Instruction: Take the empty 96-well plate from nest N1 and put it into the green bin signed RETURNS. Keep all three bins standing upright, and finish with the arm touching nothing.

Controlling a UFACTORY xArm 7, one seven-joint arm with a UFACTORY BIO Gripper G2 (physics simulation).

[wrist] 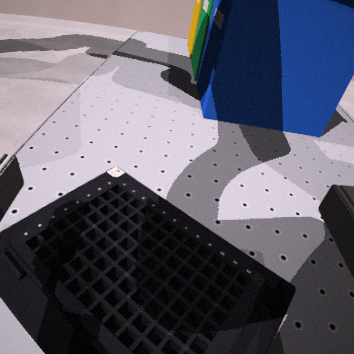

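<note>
A black plate with a grid of square wells fills the lower left of the wrist view, a small white label at its far corner. It appears to sit in a dark holder; no nest sign is readable, and the near end is cut off by the frame. My gripper is open and empty, its fingers at the left and right edges of the view, wide apart around the plate's far part and not visibly touching it. A narrow strip of the green bin shows at the top, mostly hidden; its sign is unreadable.
The blue bin stands upright at the upper right, in front of the green bin. A strip of the yellow bin shows beyond. Their tops are cut off. The perforated deck lies between plate and bins, crossed by shadows.
</note>
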